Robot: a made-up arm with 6 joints. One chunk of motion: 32 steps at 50 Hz.
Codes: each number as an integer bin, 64 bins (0 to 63) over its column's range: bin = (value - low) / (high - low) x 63, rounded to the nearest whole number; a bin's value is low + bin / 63 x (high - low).
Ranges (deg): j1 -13..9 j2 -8..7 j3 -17..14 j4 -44..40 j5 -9..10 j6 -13..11
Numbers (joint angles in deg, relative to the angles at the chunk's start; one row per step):
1: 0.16 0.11 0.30 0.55 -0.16 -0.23
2: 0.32 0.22 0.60 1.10 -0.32 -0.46
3: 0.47 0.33 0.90 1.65 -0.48 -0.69
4: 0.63 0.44 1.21 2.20 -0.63 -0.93
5: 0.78 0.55 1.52 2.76 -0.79 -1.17
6: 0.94 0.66 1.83 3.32 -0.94 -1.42
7: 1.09 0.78 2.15 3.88 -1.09 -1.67
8: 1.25 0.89 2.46 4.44 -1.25 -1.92
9: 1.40 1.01 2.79 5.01 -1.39 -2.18
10: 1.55 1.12 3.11 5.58 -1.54 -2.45
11: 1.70 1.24 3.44 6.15 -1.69 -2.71
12: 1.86 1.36 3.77 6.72 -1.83 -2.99
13: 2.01 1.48 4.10 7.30 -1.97 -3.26
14: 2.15 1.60 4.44 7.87 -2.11 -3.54
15: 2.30 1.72 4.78 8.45 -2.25 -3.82
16: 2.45 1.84 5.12 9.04 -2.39 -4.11
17: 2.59 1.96 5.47 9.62 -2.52 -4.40
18: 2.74 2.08 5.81 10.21 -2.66 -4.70
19: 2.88 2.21 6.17 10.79 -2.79 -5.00
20: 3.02 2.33 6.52 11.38 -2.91 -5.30
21: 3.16 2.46 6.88 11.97 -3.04 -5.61
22: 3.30 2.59 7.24 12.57 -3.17 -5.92
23: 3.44 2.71 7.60 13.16 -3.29 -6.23
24: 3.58 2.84 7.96 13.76 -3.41 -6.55
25: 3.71 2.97 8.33 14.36 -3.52 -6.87
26: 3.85 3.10 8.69 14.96 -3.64 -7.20
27: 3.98 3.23 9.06 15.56 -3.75 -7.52
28: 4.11 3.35 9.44 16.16 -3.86 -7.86
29: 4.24 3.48 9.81 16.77 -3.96 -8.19
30: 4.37 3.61 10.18 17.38 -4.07 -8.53
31: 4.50 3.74 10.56 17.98 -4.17 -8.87
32: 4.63 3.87 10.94 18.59 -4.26 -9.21
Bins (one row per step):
1: 38 34 35 33 29 34
2: 38 35 36 34 29 33
3: 39 35 36 34 28 32
4: 39 35 37 35 28 32
5: 39 36 38 35 27 31
6: 40 36 38 35 27 30
7: 40 37 39 36 26 30
8: 41 37 40 36 26 29
9: 41 38 40 37 25 28
10: 42 38 41 37 25 28
11: 42 39 42 38 24 27
12: 43 39 42 38 24 26
13: 43 40 43 38 23 26
14: 43 40 44 39 23 25
15: 44 41 44 39 22 24
16: 44 41 45 40 22 23
17: 45 42 46 40 21 23
18: 45 42 46 41 21 22
19: 45 43 47 41 21 21
20: 46 43 48 42 20 20
21: 46 44 49 42 20 19
22: 47 44 49 42 19 19
23: 47 45 50 43 19 18
24: 47 46 51 43 19 17
25: 48 46 51 44 18 16
26: 48 47 52 44 18 15
27: 49 47 53 45 17 14
28: 49 48 54 45 17 13
29: 49 48 54 46 17 13
30: 50 49 55 46 16 12
31: 50 49 56 46 16 11
32: 50 50 57 47 16 10

